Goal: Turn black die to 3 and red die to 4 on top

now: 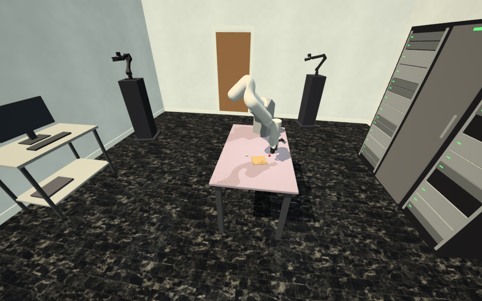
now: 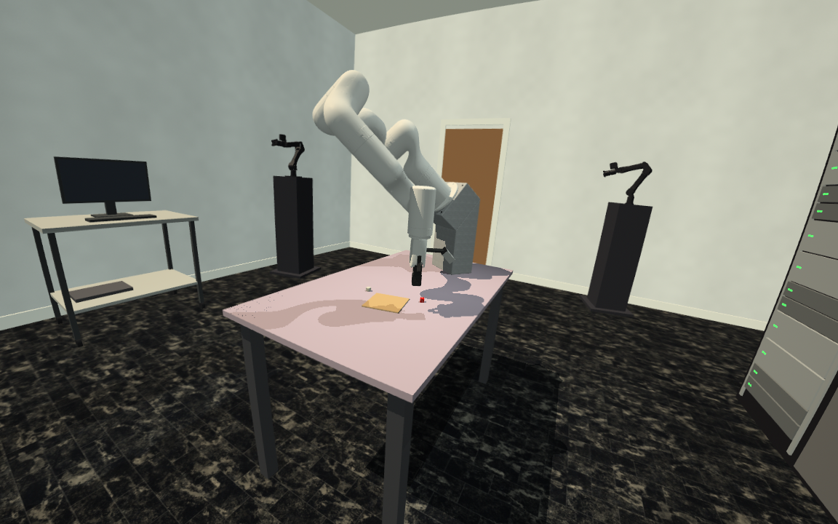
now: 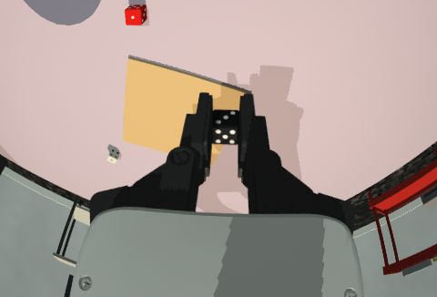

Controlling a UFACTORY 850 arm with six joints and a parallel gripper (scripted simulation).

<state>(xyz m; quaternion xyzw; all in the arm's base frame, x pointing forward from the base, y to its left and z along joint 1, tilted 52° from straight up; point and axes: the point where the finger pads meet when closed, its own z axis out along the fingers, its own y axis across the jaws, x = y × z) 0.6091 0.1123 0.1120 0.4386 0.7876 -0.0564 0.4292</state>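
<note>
Now: hand 9 cm past the red die, 1 cm to the right of it and 11 cm above it. Round my hand: mat 3 cm behind, 12 cm to the right, 12 cm below; white die 11 cm behind, 23 cm to the right, 11 cm below; black die 1 cm to the right, 1 cm below.
</note>
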